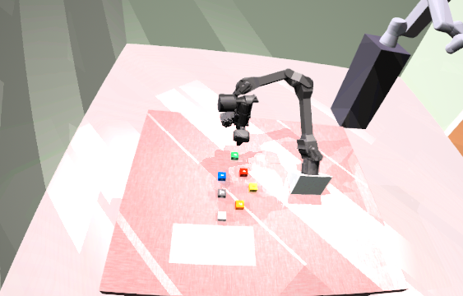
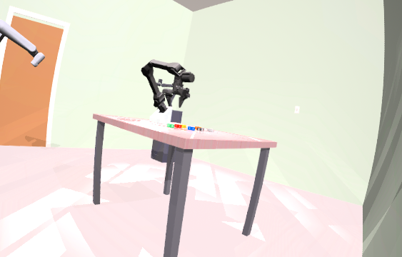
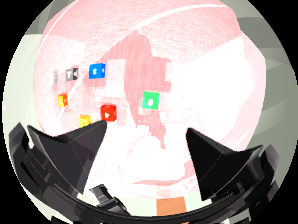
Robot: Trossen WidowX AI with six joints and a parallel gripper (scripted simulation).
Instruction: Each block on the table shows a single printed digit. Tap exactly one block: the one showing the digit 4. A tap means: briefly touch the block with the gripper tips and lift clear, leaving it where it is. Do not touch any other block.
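Right now the red block is 40 mm behind my gripper tip, 90 mm to the left of it and 120 mm below it. The rest, counted from my gripper tip: blue block: 60 mm ahead, 110 mm to the left, 120 mm below; green block: 120 mm below; yellow block: 70 mm behind, 170 mm to the left, 120 mm below.
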